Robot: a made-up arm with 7 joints. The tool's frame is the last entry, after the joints. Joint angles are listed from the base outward. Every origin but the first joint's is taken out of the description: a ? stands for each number. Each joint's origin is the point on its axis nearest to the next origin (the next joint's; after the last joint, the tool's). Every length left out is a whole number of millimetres.
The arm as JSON. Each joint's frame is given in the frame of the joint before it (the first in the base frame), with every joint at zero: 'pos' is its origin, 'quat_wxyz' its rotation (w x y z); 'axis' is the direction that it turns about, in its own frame. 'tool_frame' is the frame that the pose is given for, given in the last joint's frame.
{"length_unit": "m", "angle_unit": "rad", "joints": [
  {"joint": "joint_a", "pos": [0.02, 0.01, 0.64], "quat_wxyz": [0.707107, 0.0, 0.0, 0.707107], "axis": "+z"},
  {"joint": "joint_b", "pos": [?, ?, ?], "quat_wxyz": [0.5, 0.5, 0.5, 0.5], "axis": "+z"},
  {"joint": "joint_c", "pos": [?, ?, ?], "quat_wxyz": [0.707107, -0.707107, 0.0, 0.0], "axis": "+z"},
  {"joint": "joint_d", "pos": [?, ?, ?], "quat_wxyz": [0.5, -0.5, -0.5, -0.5], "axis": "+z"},
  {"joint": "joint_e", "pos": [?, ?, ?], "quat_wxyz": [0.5, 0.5, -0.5, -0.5], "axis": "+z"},
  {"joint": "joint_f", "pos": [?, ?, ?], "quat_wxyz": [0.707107, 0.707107, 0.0, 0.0], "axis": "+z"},
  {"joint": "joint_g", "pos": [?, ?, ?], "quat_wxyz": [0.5, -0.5, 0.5, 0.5], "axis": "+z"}
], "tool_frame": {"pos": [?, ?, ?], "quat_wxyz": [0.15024, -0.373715, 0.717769, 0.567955]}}
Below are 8 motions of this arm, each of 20 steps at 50 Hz.
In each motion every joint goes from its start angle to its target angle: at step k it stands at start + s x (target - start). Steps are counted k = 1, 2, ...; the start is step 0. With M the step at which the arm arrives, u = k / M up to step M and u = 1 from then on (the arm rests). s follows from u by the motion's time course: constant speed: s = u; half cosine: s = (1 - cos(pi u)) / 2; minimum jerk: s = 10 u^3 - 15 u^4 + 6 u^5.
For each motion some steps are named. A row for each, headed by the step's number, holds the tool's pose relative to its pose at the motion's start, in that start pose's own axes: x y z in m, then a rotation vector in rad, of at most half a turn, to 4 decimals.
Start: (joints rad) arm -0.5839 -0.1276 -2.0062 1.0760 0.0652 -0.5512 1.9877
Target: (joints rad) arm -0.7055 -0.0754 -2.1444 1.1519 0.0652 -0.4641 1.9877
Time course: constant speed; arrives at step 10
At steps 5, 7, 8, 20:
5: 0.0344 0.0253 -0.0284 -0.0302 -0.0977 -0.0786
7: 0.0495 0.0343 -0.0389 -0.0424 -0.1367 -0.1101
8: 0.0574 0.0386 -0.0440 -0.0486 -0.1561 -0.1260
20: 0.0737 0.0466 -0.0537 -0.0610 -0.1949 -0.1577

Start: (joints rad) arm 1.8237 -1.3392 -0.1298 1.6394 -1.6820 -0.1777 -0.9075
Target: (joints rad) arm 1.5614 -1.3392 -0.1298 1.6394 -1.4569 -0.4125 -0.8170
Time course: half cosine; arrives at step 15
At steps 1, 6, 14, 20:
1: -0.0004 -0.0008 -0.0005 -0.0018 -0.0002 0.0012
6: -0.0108 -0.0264 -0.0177 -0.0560 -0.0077 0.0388
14: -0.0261 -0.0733 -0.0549 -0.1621 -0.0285 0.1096
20: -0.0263 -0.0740 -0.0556 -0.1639 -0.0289 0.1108

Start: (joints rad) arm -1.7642 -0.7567 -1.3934 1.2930 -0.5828 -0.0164 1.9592
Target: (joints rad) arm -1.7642 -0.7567 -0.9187 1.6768 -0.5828 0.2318 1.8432
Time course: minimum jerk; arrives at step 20
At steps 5, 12, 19, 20:
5: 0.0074 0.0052 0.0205 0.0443 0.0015 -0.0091
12: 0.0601 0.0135 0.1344 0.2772 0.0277 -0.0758
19: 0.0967 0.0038 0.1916 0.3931 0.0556 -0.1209
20: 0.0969 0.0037 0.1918 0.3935 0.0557 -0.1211

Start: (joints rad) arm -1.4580 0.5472 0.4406 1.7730 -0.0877 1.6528 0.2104
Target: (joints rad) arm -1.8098 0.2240 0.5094 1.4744 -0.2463 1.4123 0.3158
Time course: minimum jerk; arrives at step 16
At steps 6, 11, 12, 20:
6: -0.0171 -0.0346 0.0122 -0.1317 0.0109 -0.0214
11: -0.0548 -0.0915 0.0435 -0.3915 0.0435 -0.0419
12: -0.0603 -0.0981 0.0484 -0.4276 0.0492 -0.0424
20: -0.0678 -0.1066 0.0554 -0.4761 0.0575 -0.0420

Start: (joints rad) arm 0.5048 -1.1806 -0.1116 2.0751 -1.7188 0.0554 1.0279
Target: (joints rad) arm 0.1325 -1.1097 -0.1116 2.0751 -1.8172 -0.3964 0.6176
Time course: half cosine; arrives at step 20
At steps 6, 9, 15, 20:
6: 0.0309 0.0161 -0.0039 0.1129 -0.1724 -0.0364
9: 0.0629 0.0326 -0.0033 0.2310 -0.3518 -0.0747
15: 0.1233 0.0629 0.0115 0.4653 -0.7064 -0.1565
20: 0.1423 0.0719 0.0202 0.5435 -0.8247 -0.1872

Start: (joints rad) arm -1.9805 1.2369 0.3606 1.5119 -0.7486 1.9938 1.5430
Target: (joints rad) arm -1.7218 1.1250 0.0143 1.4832 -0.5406 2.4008 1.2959
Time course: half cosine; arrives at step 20
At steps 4, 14, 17, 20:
4: -0.0059 -0.0030 -0.0030 -0.0133 0.0058 0.0555
14: -0.0464 -0.0418 -0.0158 -0.0488 0.1057 0.4276
17: -0.0544 -0.0532 -0.0160 -0.0410 0.1386 0.4987
20: -0.0572 -0.0574 -0.0159 -0.0369 0.1512 0.5233

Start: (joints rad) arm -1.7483 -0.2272 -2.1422 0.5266 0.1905 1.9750 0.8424
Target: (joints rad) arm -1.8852 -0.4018 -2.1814 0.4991 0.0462 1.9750 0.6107
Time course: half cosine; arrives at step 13
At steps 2, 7, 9, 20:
2: -0.0001 -0.0023 -0.0023 0.0149 -0.0071 0.0085
7: -0.0019 -0.0210 -0.0233 0.1483 -0.0744 0.0803
9: -0.0030 -0.0283 -0.0331 0.2091 -0.1071 0.1107
20: -0.0041 -0.0347 -0.0427 0.2685 -0.1404 0.1390

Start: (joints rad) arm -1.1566 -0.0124 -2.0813 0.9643 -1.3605 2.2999 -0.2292
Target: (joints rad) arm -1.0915 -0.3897 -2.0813 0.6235 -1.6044 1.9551 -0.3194
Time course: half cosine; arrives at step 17
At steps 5, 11, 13, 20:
5: 0.0229 -0.0031 -0.0250 -0.0220 -0.1187 0.1042
11: 0.1003 -0.0019 -0.0733 -0.0926 -0.4622 0.3765
13: 0.1252 0.0015 -0.0812 -0.1154 -0.5655 0.4515
20: 0.1479 0.0057 -0.0859 -0.1367 -0.6600 0.5177

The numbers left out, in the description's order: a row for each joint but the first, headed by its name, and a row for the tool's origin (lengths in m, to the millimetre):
joint_b: -0.04 0.01 0.0
joint_c: -0.02 0.27 0.0
joint_d: -0.07 -0.02 0.0
joint_e: -0.22 -0.07 0.0
joint_f: 0.0 -0.03 0.0
joint_g: 0.09 0.12 0.0
tool: 0.02 0.01 0.0

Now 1 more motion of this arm.
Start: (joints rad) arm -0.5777 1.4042 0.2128 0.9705 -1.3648 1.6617 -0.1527
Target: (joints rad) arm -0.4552 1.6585 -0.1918 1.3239 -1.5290 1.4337 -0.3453
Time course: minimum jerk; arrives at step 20
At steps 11, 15, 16, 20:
11: -0.0629 0.0037 -0.0529 0.0726 0.0476 0.0428
15: -0.0992 0.0081 -0.0711 0.1207 0.0872 0.0954
16: -0.1047 0.0088 -0.0732 0.1287 0.0938 0.1051
20: -0.1119 0.0095 -0.0756 0.1392 0.1023 0.1181

